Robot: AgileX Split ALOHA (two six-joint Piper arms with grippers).
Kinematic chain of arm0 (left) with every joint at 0, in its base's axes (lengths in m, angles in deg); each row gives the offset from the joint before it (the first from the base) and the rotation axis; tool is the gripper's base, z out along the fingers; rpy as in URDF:
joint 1: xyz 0 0 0.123 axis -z
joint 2: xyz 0 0 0 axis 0.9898 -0.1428 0
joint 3: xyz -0.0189 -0.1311 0.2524 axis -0.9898 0.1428 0
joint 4: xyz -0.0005 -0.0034 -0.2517 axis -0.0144 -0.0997 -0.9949
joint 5: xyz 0 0 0 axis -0.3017 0.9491 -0.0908
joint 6: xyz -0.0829 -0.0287 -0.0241 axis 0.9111 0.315 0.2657
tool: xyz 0 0 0 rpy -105.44 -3.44 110.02
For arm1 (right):
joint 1: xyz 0 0 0.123 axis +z
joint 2: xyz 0 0 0 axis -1 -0.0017 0
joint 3: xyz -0.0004 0.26 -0.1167 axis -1 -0.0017 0
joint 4: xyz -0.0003 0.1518 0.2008 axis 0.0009 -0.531 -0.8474
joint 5: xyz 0 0 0 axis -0.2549 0.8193 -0.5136
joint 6: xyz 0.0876 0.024 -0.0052 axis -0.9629 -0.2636 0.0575
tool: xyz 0 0 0 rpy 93.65 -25.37 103.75
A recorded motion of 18 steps. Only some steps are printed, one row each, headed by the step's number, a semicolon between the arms.
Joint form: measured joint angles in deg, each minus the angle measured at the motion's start. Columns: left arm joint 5, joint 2, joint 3, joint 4, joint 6, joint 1; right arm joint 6, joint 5, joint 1, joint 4, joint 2, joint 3.
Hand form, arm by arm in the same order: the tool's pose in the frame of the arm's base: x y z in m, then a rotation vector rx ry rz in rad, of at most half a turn. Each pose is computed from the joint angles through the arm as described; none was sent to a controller.
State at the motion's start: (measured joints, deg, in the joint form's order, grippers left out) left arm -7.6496 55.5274 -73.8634 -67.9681 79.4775 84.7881; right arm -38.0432 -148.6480 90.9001 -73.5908 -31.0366 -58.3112
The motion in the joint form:
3: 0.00 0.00 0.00 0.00 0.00 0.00; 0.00 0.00 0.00 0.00 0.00 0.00
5: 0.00 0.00 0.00 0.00 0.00 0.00; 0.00 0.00 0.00 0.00 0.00 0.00
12: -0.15 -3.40 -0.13 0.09 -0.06 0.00; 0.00 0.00 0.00 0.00 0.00 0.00
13: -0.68 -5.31 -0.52 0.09 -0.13 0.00; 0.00 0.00 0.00 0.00 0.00 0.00
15: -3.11 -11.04 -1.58 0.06 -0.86 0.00; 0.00 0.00 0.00 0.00 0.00 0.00
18: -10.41 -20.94 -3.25 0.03 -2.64 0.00; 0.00 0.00 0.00 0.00 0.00 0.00
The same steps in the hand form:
3: -0.0086 -0.0049 0.2673 0.0890 2.1052 -0.0931; -0.0060 -0.0026 0.2641 0.0652 2.1125 0.0198
5: -0.0086 -0.0049 0.2673 0.0890 2.1052 -0.0931; -0.0060 -0.0026 0.2641 0.0652 2.1125 0.0198
12: -0.0001 -0.0052 0.2684 0.0900 2.1596 -0.0909; -0.0060 -0.0026 0.2641 0.0652 2.1125 0.0198
13: 0.0047 -0.0054 0.2709 0.0906 2.1769 -0.0904; -0.0060 -0.0026 0.2641 0.0652 2.1125 0.0198
15: 0.0206 -0.0062 0.2781 0.1015 2.2153 -0.0841; -0.0060 -0.0026 0.2641 0.0652 2.1125 0.0198
18: 0.0541 -0.0076 0.2895 0.1261 2.2298 -0.0669; -0.0060 -0.0026 0.2641 0.0652 2.1125 0.0198

